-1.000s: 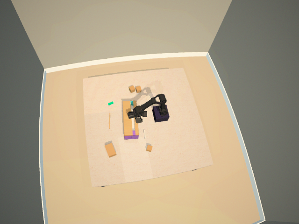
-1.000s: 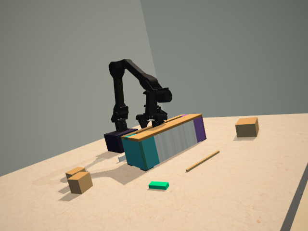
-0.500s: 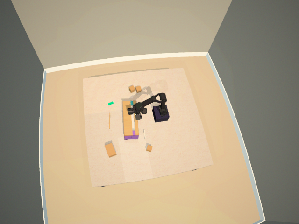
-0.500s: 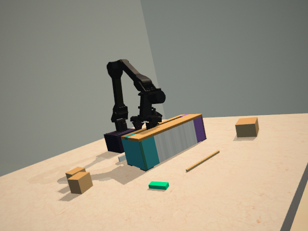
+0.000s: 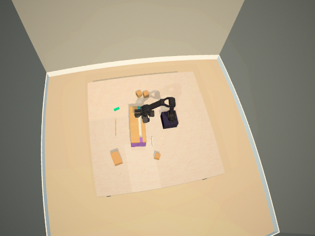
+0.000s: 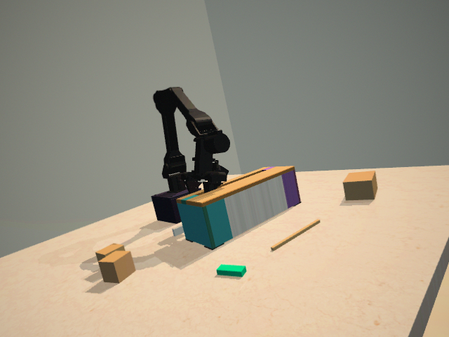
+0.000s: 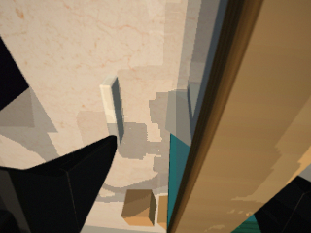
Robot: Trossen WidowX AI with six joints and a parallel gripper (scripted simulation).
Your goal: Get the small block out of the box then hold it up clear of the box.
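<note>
Now: the tan block 40 mm to the right of my gripper tip, 30 mm below it and 10 mm ahead of it. From my gripper tip the other things lie so: flat green block: 230 mm ahead, 200 mm to the right, 80 mm below; thin wooden stick: 310 mm ahead, 80 mm below, 10 mm to the right; long box: 100 mm to the left, 70 mm ahead, 20 mm below.
</note>
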